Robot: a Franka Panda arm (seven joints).
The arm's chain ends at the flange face. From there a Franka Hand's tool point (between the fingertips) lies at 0.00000 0.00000 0.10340 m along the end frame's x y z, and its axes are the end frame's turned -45 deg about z.
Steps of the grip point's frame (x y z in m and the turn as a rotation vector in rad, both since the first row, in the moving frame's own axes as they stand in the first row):
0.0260, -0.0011, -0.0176, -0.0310, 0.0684, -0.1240
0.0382, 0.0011, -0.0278, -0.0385, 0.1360, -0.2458
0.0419, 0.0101, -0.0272, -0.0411, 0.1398, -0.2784
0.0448, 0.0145, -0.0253, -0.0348, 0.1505, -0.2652
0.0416, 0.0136, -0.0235, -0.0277, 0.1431, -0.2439
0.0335, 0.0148, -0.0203, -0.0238, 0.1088, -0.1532
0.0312, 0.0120, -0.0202, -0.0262, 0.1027, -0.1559
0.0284, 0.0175, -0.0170, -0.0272, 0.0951, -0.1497
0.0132, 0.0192, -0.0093, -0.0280, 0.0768, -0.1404
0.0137, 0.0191, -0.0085, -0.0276, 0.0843, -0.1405
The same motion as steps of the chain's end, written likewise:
0.0105, -0.0160, -0.0173, 0.0264, 0.0703, -0.1240
0.0161, -0.0176, -0.0268, 0.0689, 0.1234, -0.2458
0.0248, -0.0136, -0.0261, 0.0698, 0.1279, -0.2784
0.0297, -0.0113, -0.0241, 0.0818, 0.1310, -0.2652
0.0277, -0.0100, -0.0224, 0.0816, 0.1208, -0.2439
0.0250, -0.0063, -0.0197, 0.0601, 0.0938, -0.1532
0.0216, -0.0073, -0.0196, 0.0541, 0.0911, -0.1559
0.0239, -0.0021, -0.0165, 0.0480, 0.0865, -0.1497
0.0155, 0.0083, -0.0090, 0.0345, 0.0741, -0.1404
0.0153, 0.0085, -0.0081, 0.0401, 0.0791, -0.1405

